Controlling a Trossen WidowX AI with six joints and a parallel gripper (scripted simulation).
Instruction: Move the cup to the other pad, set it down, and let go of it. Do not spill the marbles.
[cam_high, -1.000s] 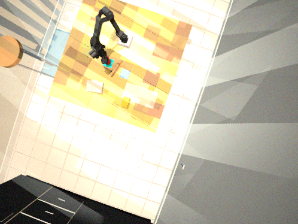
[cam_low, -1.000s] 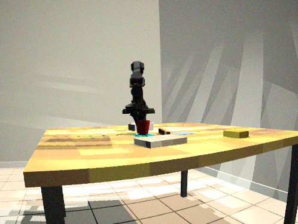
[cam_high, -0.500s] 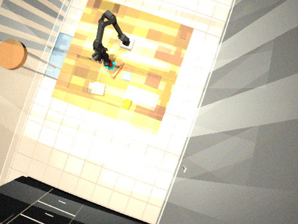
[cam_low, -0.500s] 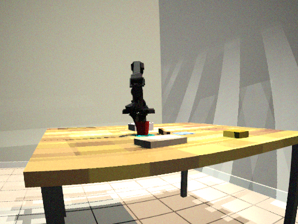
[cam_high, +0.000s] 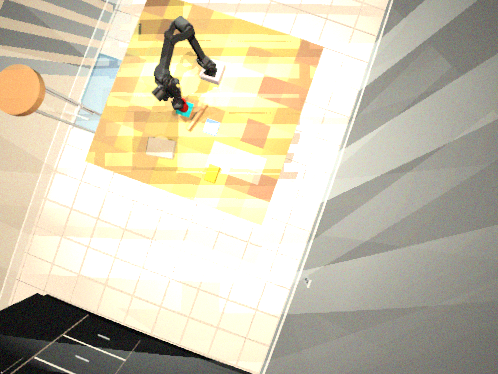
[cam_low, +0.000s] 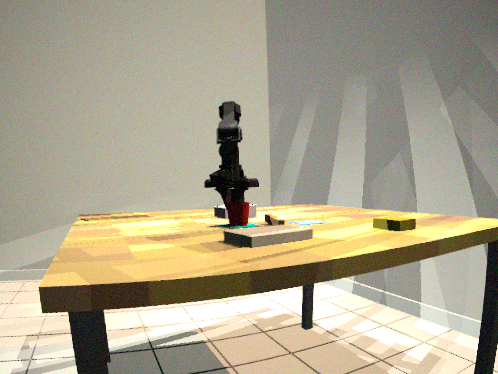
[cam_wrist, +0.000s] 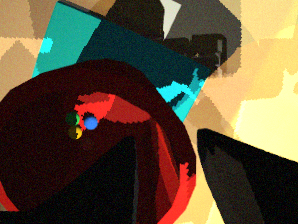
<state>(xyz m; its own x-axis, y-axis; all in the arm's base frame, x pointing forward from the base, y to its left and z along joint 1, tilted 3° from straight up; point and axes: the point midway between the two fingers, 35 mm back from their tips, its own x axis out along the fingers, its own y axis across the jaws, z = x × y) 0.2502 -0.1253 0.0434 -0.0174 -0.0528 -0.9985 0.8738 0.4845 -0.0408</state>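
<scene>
Now: gripper tip 3 cm short of the red cup, 1 cm to the right of it and 1 cm above it. Round my gripper tip: wooden stick 6 cm ahead, 12 cm to the left, 5 cm below; light blue pad 9 cm ahead, 23 cm to the left, 6 cm below; cyan pad 3 cm ahead, 1 cm to the left, 6 cm below.
</scene>
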